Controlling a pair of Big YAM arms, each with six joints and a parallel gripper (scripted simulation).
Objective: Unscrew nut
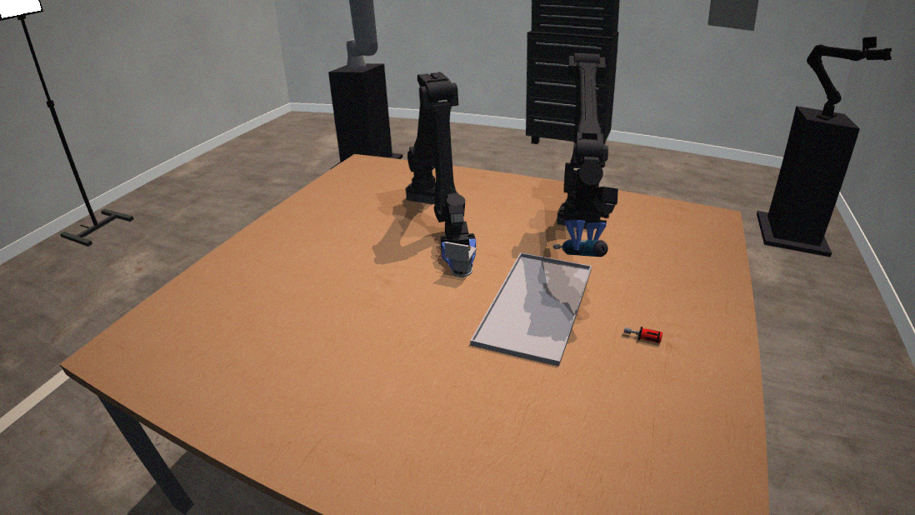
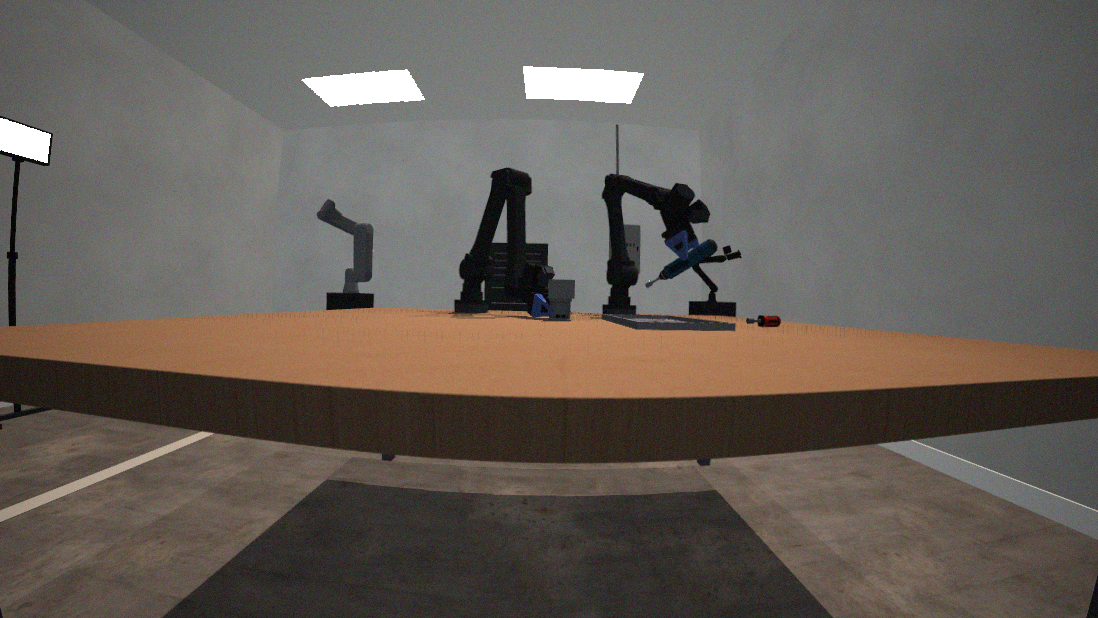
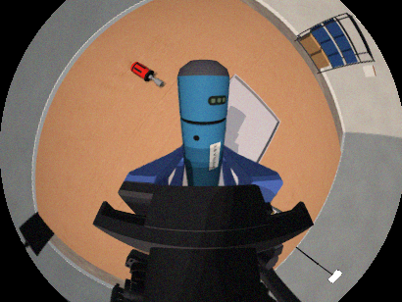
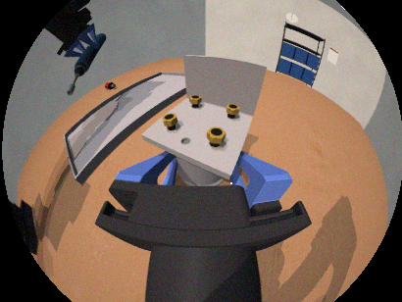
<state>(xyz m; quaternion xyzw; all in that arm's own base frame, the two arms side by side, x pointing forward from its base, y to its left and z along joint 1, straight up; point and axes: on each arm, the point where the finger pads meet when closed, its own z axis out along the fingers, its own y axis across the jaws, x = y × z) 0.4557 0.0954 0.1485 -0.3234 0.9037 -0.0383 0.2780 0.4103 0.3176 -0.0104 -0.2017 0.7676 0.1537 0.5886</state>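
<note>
Now: right hand 10 mm below the joint module. Round my right hand: flat grey tray 250 mm to the left, 80 mm ahead, 20 mm below; then red-handled tool 540 mm to the left, 130 mm ahead, 10 mm below; then grey bracket 50 mm above.
</note>
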